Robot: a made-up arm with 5 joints. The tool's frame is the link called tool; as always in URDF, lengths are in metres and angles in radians. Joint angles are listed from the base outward. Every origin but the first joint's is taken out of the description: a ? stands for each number. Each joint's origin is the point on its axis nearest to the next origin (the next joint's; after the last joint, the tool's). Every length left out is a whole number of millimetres.
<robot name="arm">
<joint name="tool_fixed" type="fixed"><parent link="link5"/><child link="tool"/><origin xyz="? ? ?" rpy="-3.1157 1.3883 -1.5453"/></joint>
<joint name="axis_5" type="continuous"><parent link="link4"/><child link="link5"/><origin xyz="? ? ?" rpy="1.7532 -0.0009 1.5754"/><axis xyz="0 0 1"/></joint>
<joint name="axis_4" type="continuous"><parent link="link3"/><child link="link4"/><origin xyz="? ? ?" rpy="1.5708 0.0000 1.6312"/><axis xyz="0 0 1"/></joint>
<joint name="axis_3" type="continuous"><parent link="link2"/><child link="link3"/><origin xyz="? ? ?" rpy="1.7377 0.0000 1.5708"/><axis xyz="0 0 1"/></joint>
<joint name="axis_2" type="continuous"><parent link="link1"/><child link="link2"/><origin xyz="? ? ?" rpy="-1.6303 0.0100 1.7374"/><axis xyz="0 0 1"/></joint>
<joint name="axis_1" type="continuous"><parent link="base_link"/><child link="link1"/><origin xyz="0.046 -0.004 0.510" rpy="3.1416 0.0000 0.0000"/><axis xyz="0 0 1"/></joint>
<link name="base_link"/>
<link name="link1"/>
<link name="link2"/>
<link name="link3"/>
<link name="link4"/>
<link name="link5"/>
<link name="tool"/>
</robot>
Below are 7 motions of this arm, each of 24 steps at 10 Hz.
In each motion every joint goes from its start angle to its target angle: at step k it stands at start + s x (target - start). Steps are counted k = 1, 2, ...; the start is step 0. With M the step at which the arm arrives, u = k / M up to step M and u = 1 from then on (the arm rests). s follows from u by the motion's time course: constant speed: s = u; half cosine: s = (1 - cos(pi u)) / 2; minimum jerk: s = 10 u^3 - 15 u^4 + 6 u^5.
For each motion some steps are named. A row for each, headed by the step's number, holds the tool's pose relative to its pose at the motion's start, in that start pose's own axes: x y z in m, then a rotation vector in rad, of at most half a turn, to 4 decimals.
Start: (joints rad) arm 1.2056 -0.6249 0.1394 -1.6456 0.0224
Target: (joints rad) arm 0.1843 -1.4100 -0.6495 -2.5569 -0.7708
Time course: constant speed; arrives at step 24
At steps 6, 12, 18, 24:
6: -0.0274 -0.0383 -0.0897 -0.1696 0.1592 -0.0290
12: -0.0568 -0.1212 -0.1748 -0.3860 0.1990 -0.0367
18: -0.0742 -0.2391 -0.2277 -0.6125 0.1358 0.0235
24: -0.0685 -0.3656 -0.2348 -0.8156 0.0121 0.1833

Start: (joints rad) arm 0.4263 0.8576 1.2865 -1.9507 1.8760
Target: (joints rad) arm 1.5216 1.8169 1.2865 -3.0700 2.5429
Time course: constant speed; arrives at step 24
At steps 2, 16, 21, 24:
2: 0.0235 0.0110 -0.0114 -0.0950 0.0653 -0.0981
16: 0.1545 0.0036 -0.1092 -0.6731 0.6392 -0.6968
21: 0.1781 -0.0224 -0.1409 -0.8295 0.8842 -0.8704
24: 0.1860 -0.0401 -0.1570 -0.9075 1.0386 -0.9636

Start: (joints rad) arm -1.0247 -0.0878 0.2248 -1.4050 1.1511
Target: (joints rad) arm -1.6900 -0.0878 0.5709 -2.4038 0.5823
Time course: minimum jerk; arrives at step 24
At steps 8, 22, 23, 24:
8: -0.0026 -0.0024 0.0428 0.1658 0.0926 0.0209
22: 0.0027 -0.0369 0.1530 0.6425 0.5352 0.1158
23: 0.0028 -0.0370 0.1533 0.6442 0.5381 0.1161
24: 0.0028 -0.0370 0.1533 0.6445 0.5385 0.1162

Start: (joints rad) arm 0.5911 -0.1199 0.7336 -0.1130 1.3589
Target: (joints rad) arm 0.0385 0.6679 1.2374 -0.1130 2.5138
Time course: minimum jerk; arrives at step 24
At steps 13, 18, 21, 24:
13: 0.0162 -0.0462 -0.0748 -0.4682 -0.5336 -0.4049
18: 0.0346 -0.0888 -0.0829 -0.5778 -0.7100 -0.7872
21: 0.0375 -0.1017 -0.0836 -0.5875 -0.7345 -0.9042
24: 0.0379 -0.1040 -0.0837 -0.5883 -0.7378 -0.9260

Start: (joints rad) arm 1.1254 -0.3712 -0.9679 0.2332 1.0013
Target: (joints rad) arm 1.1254 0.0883 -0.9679 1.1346 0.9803
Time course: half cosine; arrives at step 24
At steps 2, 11, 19, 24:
2: -0.0024 -0.0005 -0.0021 -0.0035 -0.0070 0.0069
11: -0.0611 -0.0224 -0.0524 -0.0782 -0.1659 0.1926
19: -0.1231 -0.0694 -0.1028 -0.1305 -0.3105 0.4315
24: -0.1360 -0.0830 -0.1126 -0.1366 -0.3384 0.4886

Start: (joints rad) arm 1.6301 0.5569 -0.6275 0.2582 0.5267
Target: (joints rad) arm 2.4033 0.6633 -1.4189 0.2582 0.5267
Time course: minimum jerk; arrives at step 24
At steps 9, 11, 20, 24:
9: -0.0151 0.0020 0.0563 0.1645 0.3406 0.0310
11: -0.0163 -0.0017 0.0910 0.2651 0.5163 0.0560
20: 0.0254 -0.0562 0.2185 0.7094 1.1137 0.2019
24: 0.0305 -0.0622 0.2255 0.7424 1.1493 0.2145

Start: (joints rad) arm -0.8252 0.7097 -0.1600 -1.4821 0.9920
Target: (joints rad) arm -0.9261 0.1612 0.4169 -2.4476 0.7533
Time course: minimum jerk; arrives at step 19
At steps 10, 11, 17, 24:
10: 0.0689 -0.0498 0.1342 0.3709 0.6544 0.0292
11: 0.0865 -0.0581 0.1452 0.4108 0.7822 0.0382
17: 0.1480 -0.0732 0.1517 0.4759 1.2592 0.0725
24: 0.1495 -0.0732 0.1512 0.4758 1.2732 0.0735

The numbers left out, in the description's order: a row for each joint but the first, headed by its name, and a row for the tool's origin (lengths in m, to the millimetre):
tool: -0.142 -0.039 0.000
axis_5: 0.060 -0.173 0.000
axis_4: -0.072 -0.053 0.000
axis_3: -0.007 -0.014 0.000
axis_2: 0.010 0.044 0.000

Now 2 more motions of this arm.
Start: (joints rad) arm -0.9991 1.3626 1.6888 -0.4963 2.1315
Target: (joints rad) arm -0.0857 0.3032 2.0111 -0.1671 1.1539
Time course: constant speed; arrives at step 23
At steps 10, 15, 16, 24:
10: 0.0264 0.0597 0.0108 0.0245 0.2462 0.1083
15: 0.0450 0.0990 -0.0081 -0.0044 0.3303 0.0716
16: 0.0488 0.1069 -0.0141 -0.0129 0.3412 0.0590
24: 0.0762 0.1539 -0.0757 -0.0919 0.3511 -0.0553

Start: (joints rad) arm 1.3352 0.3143 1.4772 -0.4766 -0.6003
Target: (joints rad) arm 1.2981 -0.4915 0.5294 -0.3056 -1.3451
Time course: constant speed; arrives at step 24
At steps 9, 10, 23, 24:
9: 0.0642 -0.0132 0.0241 0.2392 0.0837 -0.3222
10: 0.0714 -0.0152 0.0283 0.2728 0.0886 -0.3601
23: 0.1576 -0.0635 0.1017 0.8160 0.0535 -0.8620
24: 0.1629 -0.0692 0.1082 0.8648 0.0427 -0.9002

